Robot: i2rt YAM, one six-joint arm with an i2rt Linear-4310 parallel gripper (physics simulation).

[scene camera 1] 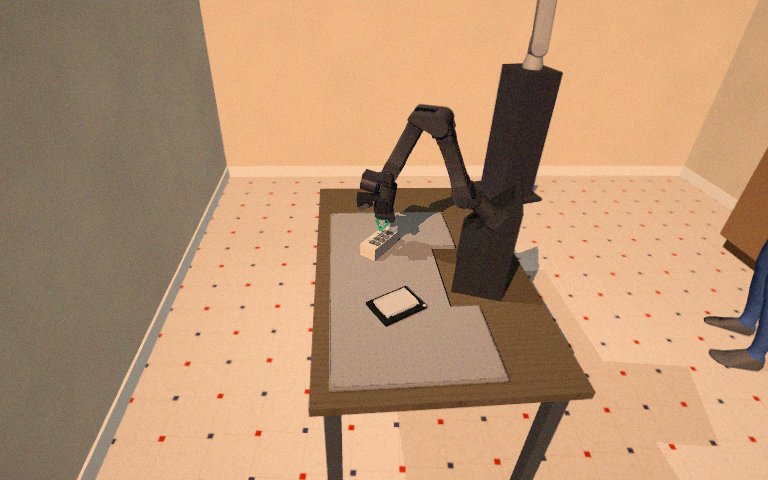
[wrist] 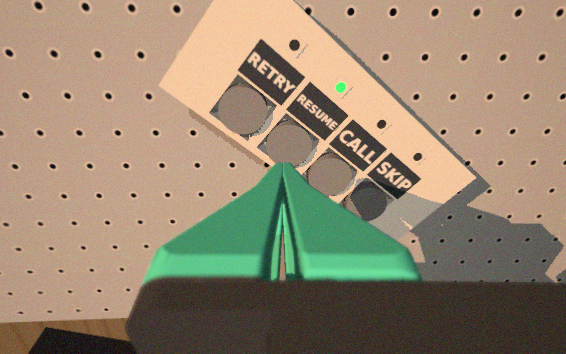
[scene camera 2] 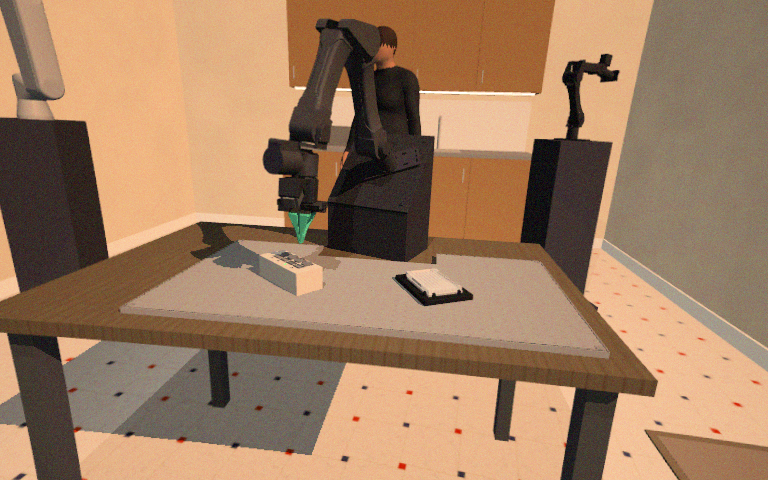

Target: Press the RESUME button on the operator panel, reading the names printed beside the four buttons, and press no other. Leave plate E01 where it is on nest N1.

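Places are measured from the arm's base along level axes (x ahead, y left, z up), in centimetres.
Where they show: gripper, between the fingertips: (scene camera 1: 380, 231) (wrist: 282, 176) (scene camera 2: 300, 243); arm's base, origin of its link: (scene camera 1: 492, 217) (scene camera 2: 388, 165).
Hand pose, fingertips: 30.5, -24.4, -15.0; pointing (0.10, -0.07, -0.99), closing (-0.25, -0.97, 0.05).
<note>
Each offset is from my fingertips to the centre of the thing, as dx, dy, dz. "pt": to the spot under its first point. Level surfaces: height alone.
The cream operator panel {-0.9, -2.7, -7.1} (scene camera 1: 370, 249) (scene camera 2: 308, 280) (wrist: 195, 65) lies on the grey mat. In the wrist view its round buttons carry the names RETRY, RESUME, CALL and SKIP. The RESUME button {-0.7, -0.4, -4.6} (wrist: 289, 142) is second from the upper left, and the small light {pt +1.5, -3.5, -4.5} (wrist: 341, 87) beside its label glows green; the other lights are dark. My gripper (scene camera 1: 382, 228) (scene camera 2: 300, 242) (wrist: 282, 176) is shut and empty. Its green tips are above the panel, apart from it, and overlap the lower edge of the RESUME button in the wrist view. Plate E01 {+5.5, +30.5, -7.9} (scene camera 1: 395, 301) (scene camera 2: 433, 281) sits on the black nest N1 {+5.5, +30.5, -8.8} (scene camera 1: 387, 322) (scene camera 2: 430, 301).
The grey perforated mat {dz -9.8} (scene camera 1: 362, 356) (scene camera 2: 509, 322) lies on the wooden table {dz -11.1} (scene camera 1: 543, 362) (scene camera 2: 623, 367). The arm's dark pedestal (scene camera 1: 484, 260) (scene camera 2: 368, 229) stands at the table's side. A person (scene camera 2: 399, 96) stands behind it. Other arms stand on tall dark pedestals (scene camera 2: 48, 186) (scene camera 2: 566, 198) away from the mat.
</note>
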